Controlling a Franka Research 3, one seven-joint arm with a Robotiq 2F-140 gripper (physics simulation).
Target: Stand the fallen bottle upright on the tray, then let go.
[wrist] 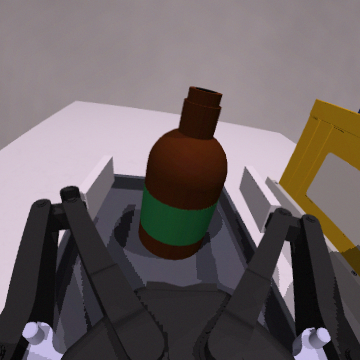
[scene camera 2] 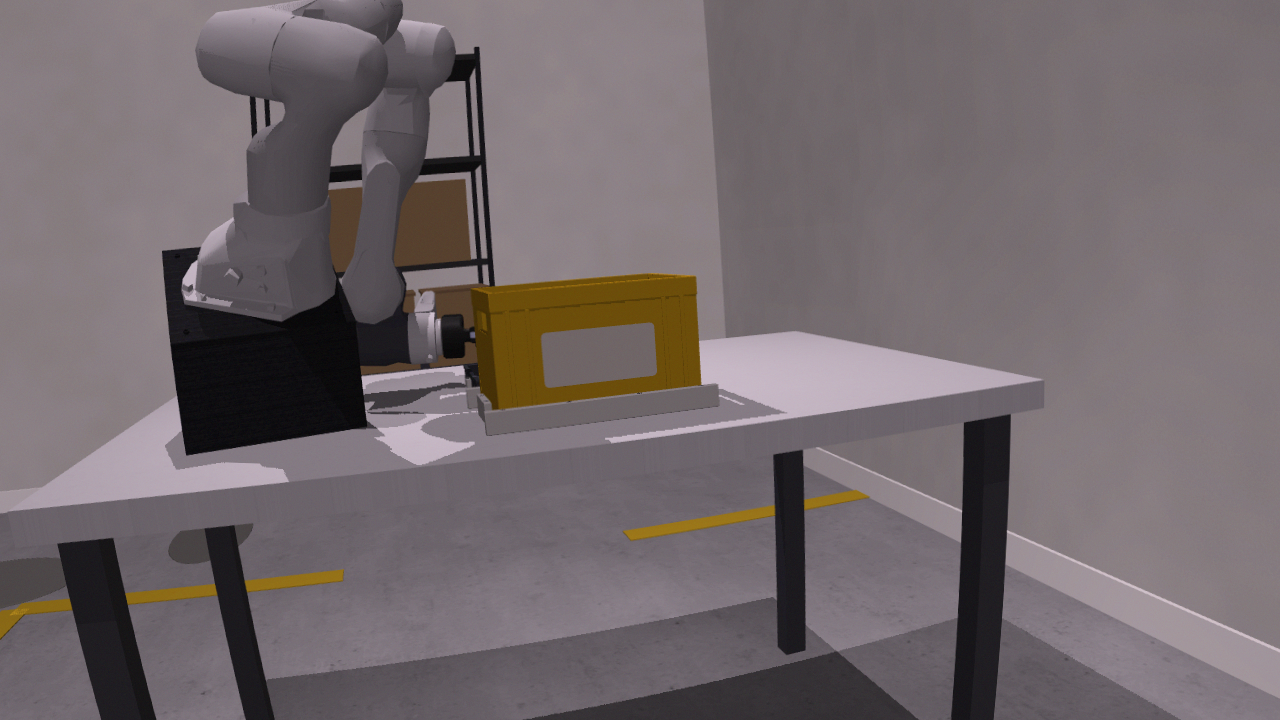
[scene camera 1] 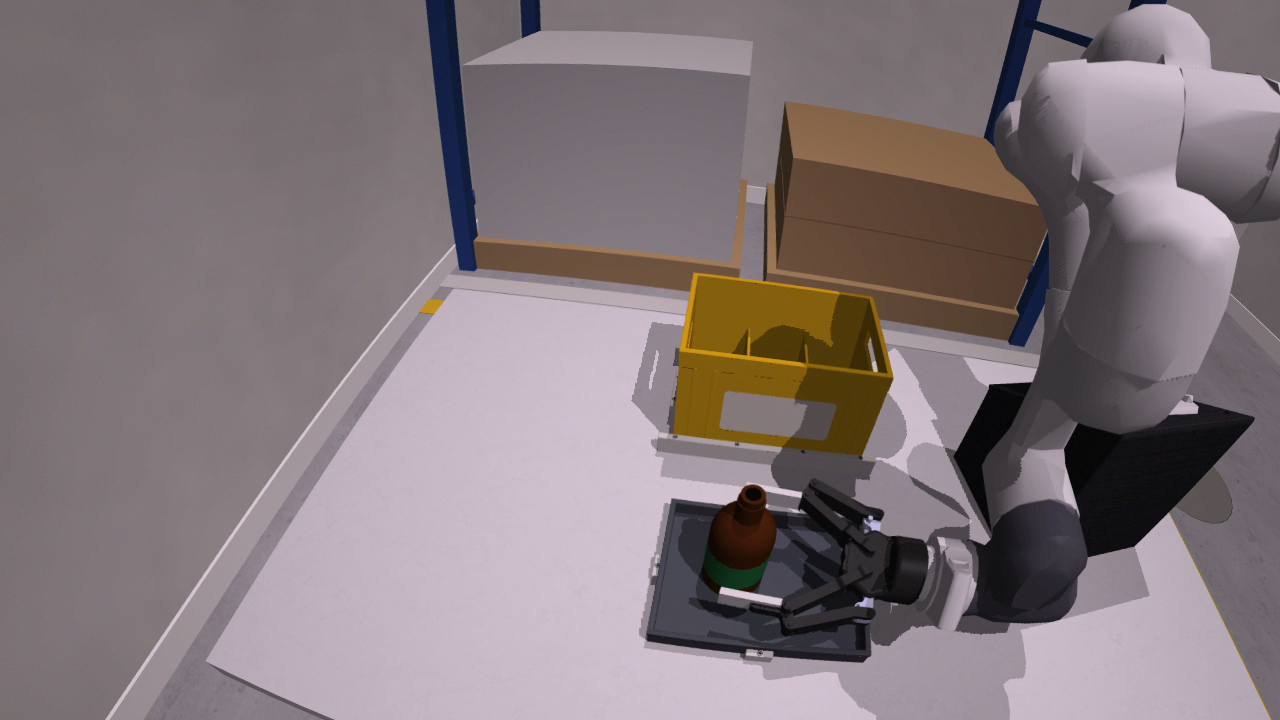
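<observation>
The brown bottle with a green band (scene camera 1: 741, 537) (wrist: 187, 170) stands on its base on the dark grey tray (scene camera 1: 673, 617) (wrist: 129, 181), neck up. In the wrist view it leans a little to the right, toward the crate side; whether its base sits fully flat I cannot tell. My gripper (scene camera 1: 761, 548) (wrist: 178, 172) is open and comes in level from the right in scene camera 1. Its white finger pads stand on either side of the bottle, with gaps seen in the wrist view. In scene camera 2 the crate hides the bottle, tray and fingertips.
A yellow crate (scene camera 1: 698, 402) (scene camera 2: 510, 353) (wrist: 305, 155) stands close behind the tray, with a low light rail (scene camera 1: 760, 449) (scene camera 2: 599, 410) along its foot. The black arm base block (scene camera 1: 1136, 492) (scene camera 2: 268, 385) is to the right in scene camera 1. Racks and boxes stand beyond the table.
</observation>
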